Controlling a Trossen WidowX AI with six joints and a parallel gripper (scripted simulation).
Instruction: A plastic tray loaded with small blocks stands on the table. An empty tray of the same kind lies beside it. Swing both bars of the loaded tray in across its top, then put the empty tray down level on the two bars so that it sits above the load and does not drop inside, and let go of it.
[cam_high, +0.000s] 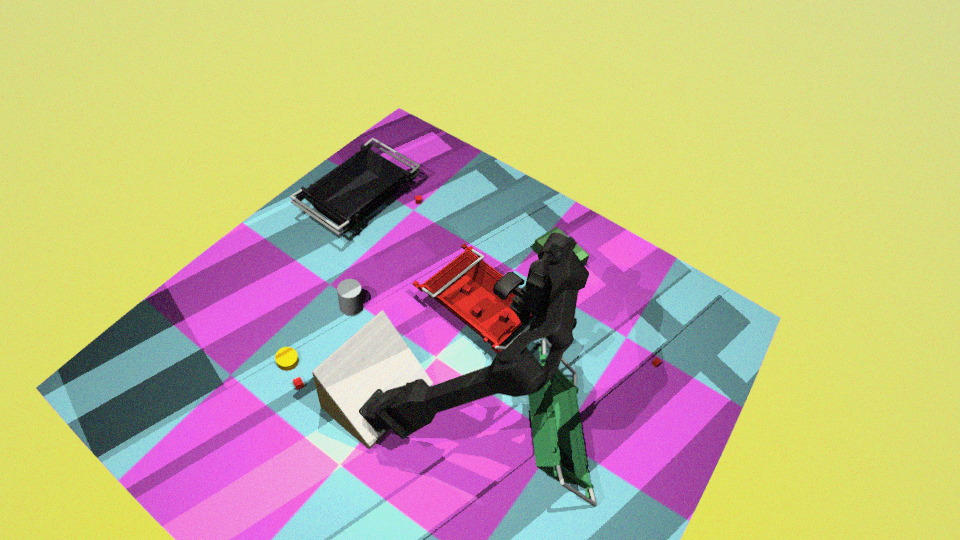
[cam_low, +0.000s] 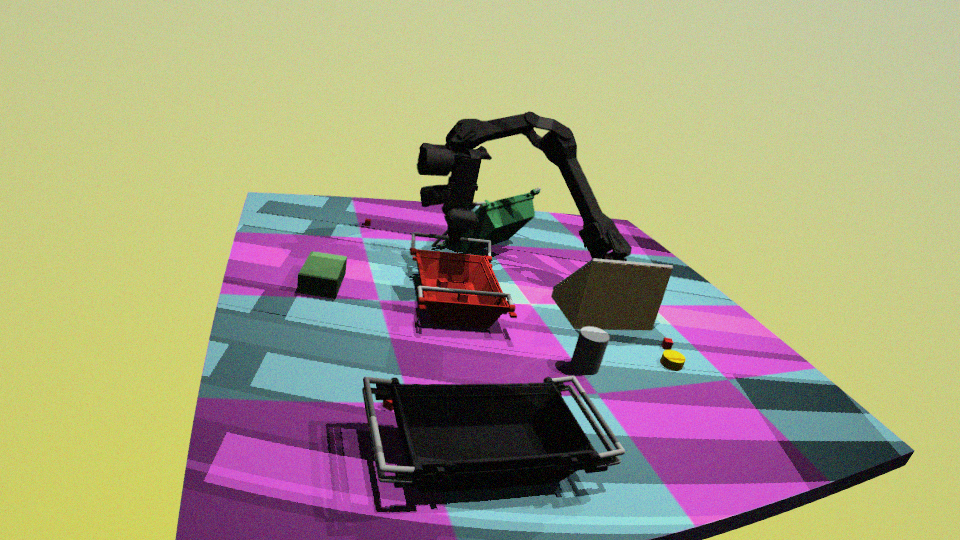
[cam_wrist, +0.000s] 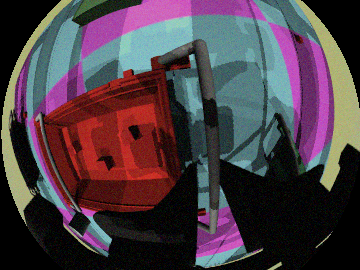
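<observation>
Now: the green tray 190 mm to the right of my gripper tip and 150 mm behind it. Round my gripper tip: green block 280 mm ahead, 70 mm to the left, 50 mm below; grey cylinder 380 mm to the left, 170 mm behind, 40 mm below; yellow disc 390 mm to the left, 370 mm behind, 60 mm below.
</observation>
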